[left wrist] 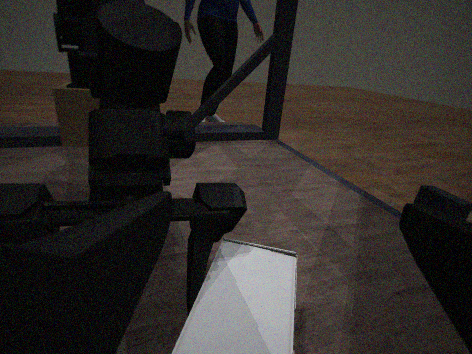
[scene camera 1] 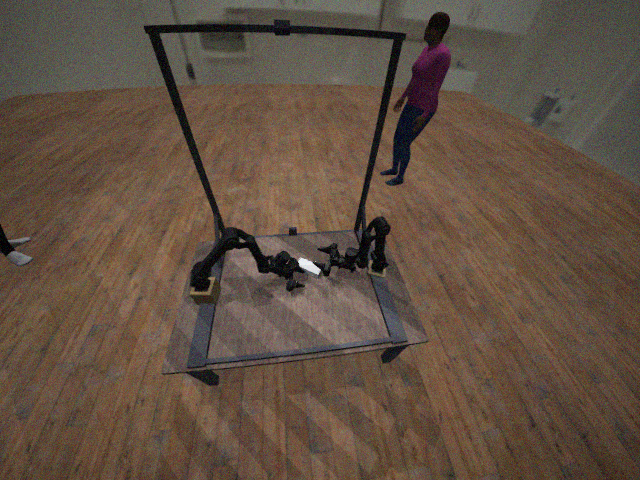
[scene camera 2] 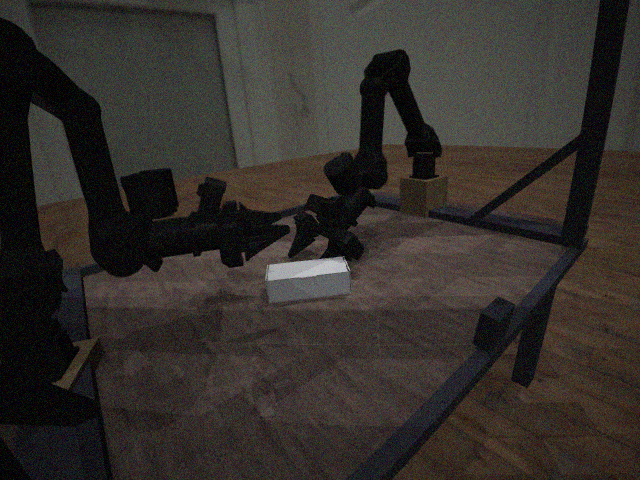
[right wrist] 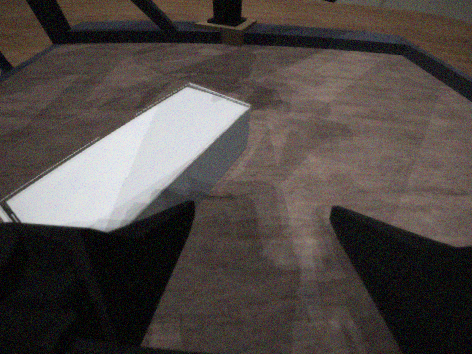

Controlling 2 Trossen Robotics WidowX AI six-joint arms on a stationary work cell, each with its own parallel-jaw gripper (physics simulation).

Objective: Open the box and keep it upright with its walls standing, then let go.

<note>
My left gripper (scene camera 2: 285,221) is open, holding nothing. My right gripper (scene camera 2: 300,264) is open, with nothing in its grasp. I also see a tall post (scene camera 2: 610,30).
My left gripper is seen too in the left wrist view (left wrist: 284,208). My right gripper also shows in the left wrist view (left wrist: 123,331) and in the right wrist view (right wrist: 262,210). The tall post is seen too in the left wrist view (left wrist: 284,25) and in scene camera 1 (scene camera 1: 155,38).
</note>
